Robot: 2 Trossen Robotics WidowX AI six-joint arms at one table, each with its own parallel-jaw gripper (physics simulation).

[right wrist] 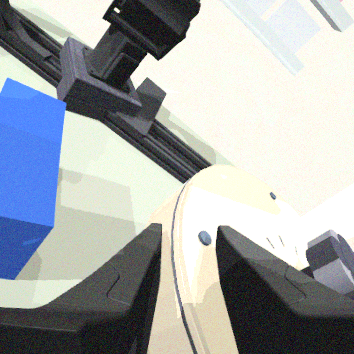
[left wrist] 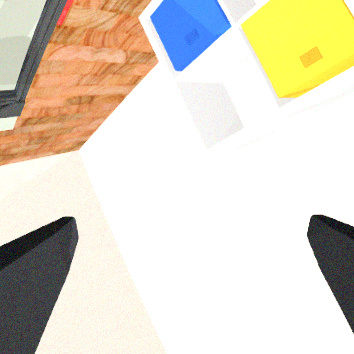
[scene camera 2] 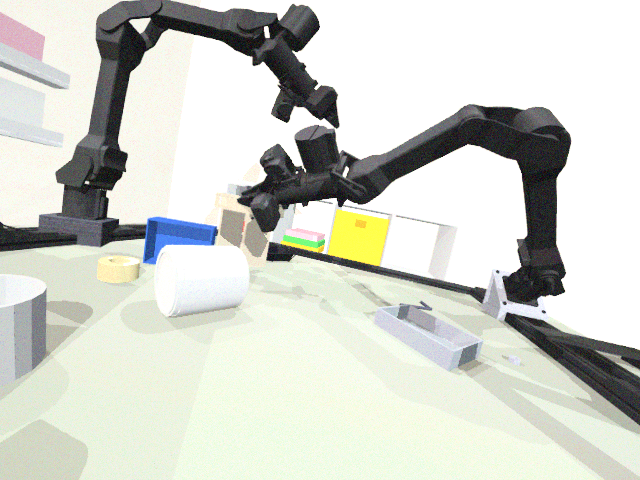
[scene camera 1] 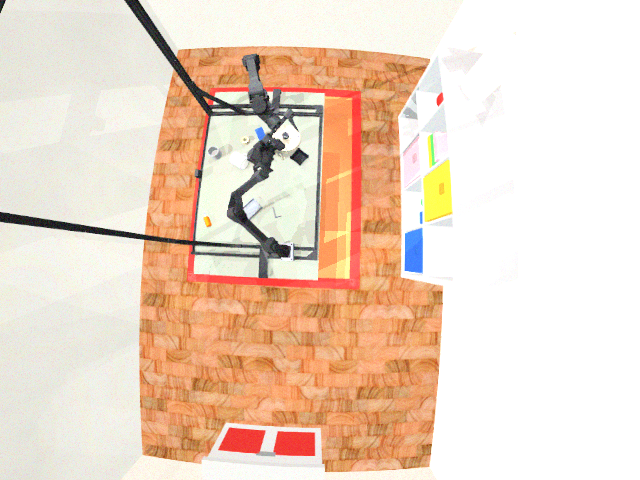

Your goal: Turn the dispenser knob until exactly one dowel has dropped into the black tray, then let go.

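Pixels of known places: left gripper, between the fingertips: [left wrist: 193, 227] [scene camera 2: 329, 123] [scene camera 1: 292, 140]; right gripper, between the fingertips: [right wrist: 188, 234] [scene camera 2: 239, 197]; left arm's base, origin of its link: [right wrist: 105, 70] [scene camera 2: 83, 216]; right arm's base, origin of its link: [scene camera 2: 519, 291] [scene camera 1: 286, 251].
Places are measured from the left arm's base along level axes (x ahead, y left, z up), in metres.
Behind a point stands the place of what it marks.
Note:
The cream dispenser [scene camera 1: 294, 135] {y 0.032, x 0.343, z 0.098 m} [scene camera 2: 222, 202] {y -0.062, x 0.262, z 0.079 m} [right wrist: 230, 195] {y -0.040, x 0.273, z 0.098 m} stands at the back of the table. Its dark knob [scene camera 1: 285, 135] {y -0.017, x 0.332, z 0.127 m} [right wrist: 332, 262] {y -0.034, x 0.323, z 0.124 m} sits at the right edge of the right wrist view, outside the fingers and partly hidden. My right gripper [scene camera 2: 247, 202] {y -0.082, x 0.294, z 0.096 m} [right wrist: 188, 234] {y -0.082, x 0.294, z 0.096 m} is in front of the dispenser face; its fingers are close together but apart, with the pale body showing between them and nothing held. The black tray [scene camera 1: 298, 156] {y 0.011, x 0.401, z -0.045 m} [scene camera 2: 279, 252] {y 0.047, x 0.437, z -0.037 m} lies beside the dispenser; I cannot make out a dowel in it. My left gripper [scene camera 2: 331, 122] {y -0.041, x 0.478, z 0.316 m} [left wrist: 193, 227] {y -0.041, x 0.478, z 0.316 m} is wide open and empty, above the right arm's wrist.
A blue bin [scene camera 1: 260, 133] {y -0.116, x 0.183, z 0.034 m} [scene camera 2: 180, 240] {y -0.096, x 0.194, z -0.006 m} [right wrist: 27, 165] {y -0.117, x 0.219, z 0.033 m} and a tape roll [scene camera 1: 245, 139] {y -0.208, x 0.121, z -0.034 m} [scene camera 2: 117, 272] {y -0.237, x 0.132, z -0.032 m} lie near the dispenser. A white cylinder [scene camera 1: 238, 160] {y -0.311, x 0.261, z 0.033 m} [scene camera 2: 206, 279] {y -0.349, x 0.245, z 0.006 m} lies on its side. A grey cup [scene camera 1: 215, 152] {y -0.413, x 0.083, z -0.041 m} [scene camera 2: 31, 330] {y -0.423, x 0.132, z -0.015 m} and a shallow grey box [scene camera 1: 252, 208] {y -0.393, x 0.531, z -0.044 m} [scene camera 2: 413, 334] {y -0.417, x 0.494, z -0.029 m} are farther off.

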